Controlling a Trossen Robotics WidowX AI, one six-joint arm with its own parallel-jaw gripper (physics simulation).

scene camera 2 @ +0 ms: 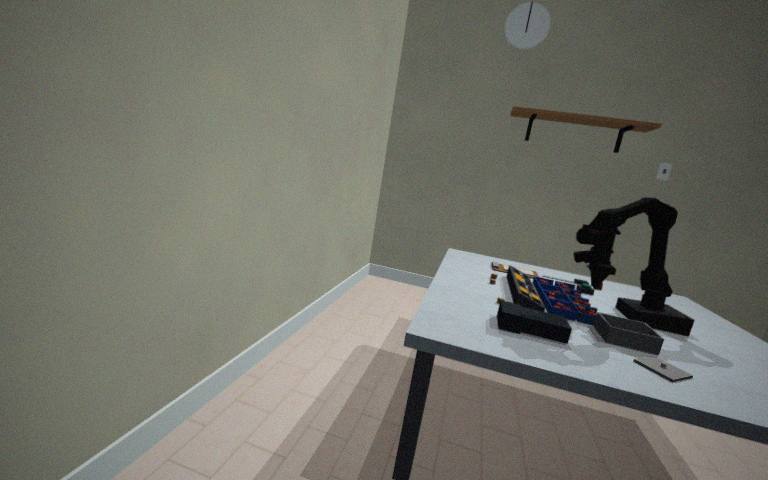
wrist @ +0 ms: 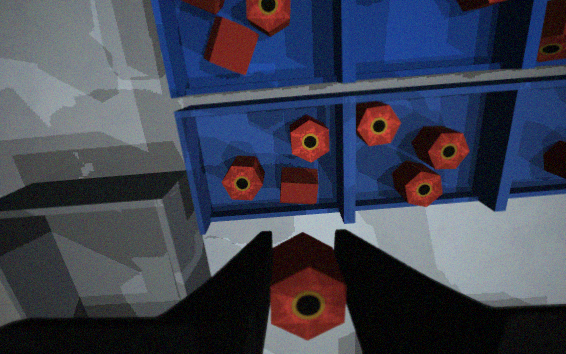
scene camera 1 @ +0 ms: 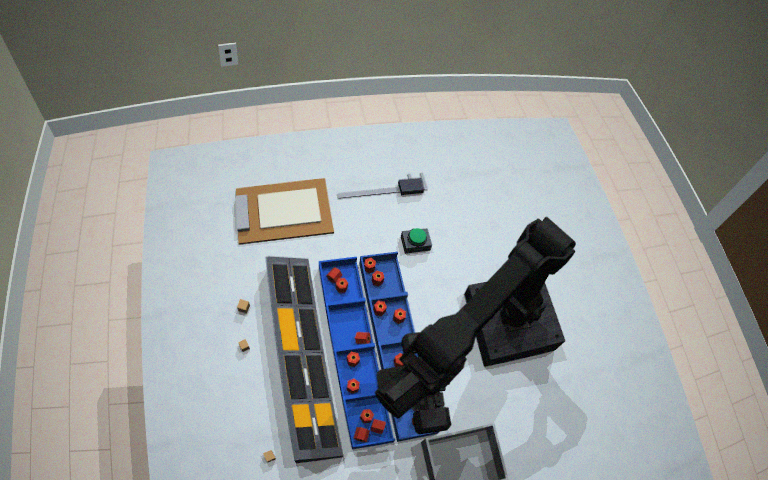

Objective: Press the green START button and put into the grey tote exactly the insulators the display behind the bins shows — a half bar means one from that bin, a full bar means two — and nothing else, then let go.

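My gripper (scene camera 2: 596, 285) (wrist: 303, 241) is shut on a red hexagonal insulator (wrist: 307, 302), held upright above the table beside the near bin row and right of the grey tote (scene camera 1: 498, 455) (scene camera 2: 628, 338) (wrist: 100, 205) in the wrist view. Part of the tote is cut off; no insulator shows in its visible part. Blue bins (scene camera 1: 344, 322) (wrist: 347, 165) hold red insulators; the arm hides some in scene camera 1. The display (scene camera 1: 320, 454) shows a full bar (scene camera 1: 288, 328) in the left column's second cell and half bars (scene camera 1: 301, 415) (scene camera 1: 323, 414) in both bottom cells. The green button (scene camera 1: 417, 235) is uncovered.
A black box (scene camera 2: 532, 322) stands at the bins' tote end. A flat plate (scene camera 2: 661, 371) lies beyond the tote. A clipboard (scene camera 1: 288, 208) and caliper (scene camera 1: 411, 185) lie at the other end. Small wooden cubes (scene camera 1: 242, 305) (scene camera 1: 244, 345) (scene camera 1: 269, 455) lie behind the display.
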